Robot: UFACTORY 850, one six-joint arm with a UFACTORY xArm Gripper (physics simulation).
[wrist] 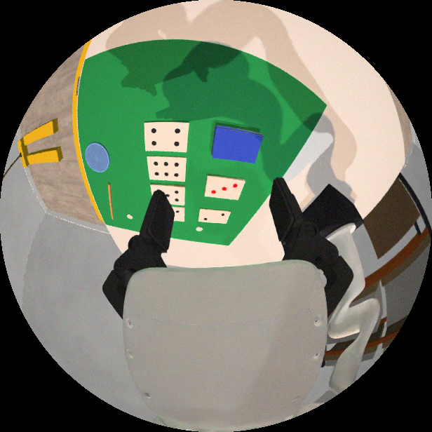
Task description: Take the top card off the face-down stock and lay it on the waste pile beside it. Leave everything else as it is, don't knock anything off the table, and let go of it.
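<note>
The face-down stock (pixel 237 144) is a blue-backed stack, right of the middle of the green mat, with a thin dark edge showing along its far side. Next to it, on the side nearer the gripper, lies a face-up white card with three red dots (pixel 225 182), which looks like the waste pile. My gripper (pixel 218 195) is open and empty. Its fingers are wide apart in the view; the left one overlaps the column of black-dotted cards, the right one shows near the mat's right edge. The stock shows beyond the fingertips. The height above the cards is hard to tell.
A column of white cards with black dots (pixel 166 136) lies left of the stock. A two-dot card (pixel 214 216) lies nearer than the red-dotted one. A blue disc (pixel 97 157), an orange stick (pixel 111 201) and small white pieces (pixel 199 229) lie on the green mat (pixel 125 110).
</note>
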